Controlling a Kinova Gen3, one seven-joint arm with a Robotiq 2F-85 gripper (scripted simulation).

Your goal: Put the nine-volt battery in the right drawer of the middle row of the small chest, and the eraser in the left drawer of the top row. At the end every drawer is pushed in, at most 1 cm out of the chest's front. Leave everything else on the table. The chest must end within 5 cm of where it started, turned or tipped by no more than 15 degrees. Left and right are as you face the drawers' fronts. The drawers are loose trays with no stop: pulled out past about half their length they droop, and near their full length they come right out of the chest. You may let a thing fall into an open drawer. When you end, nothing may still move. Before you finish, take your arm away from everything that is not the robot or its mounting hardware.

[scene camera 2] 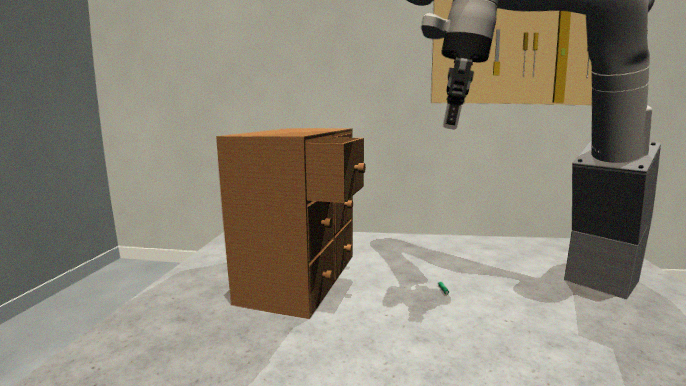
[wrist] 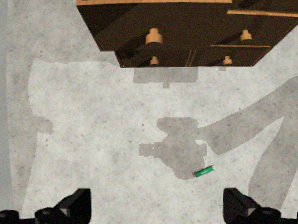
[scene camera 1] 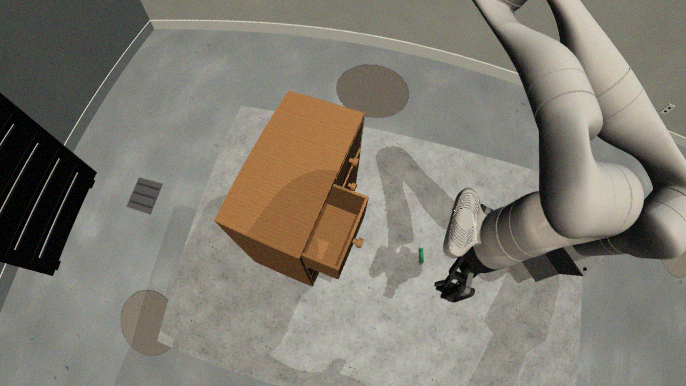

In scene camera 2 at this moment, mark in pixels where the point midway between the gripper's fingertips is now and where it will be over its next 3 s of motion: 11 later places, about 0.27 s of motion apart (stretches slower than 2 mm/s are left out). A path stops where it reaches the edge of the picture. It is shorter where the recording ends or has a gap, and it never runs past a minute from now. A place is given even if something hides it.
My gripper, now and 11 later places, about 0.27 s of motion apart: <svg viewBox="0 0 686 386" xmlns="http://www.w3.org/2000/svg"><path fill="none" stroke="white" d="M449 127L442 134L436 141L433 147L430 150L430 152L429 155L428 158L428 159L424 159L414 162L402 166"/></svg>
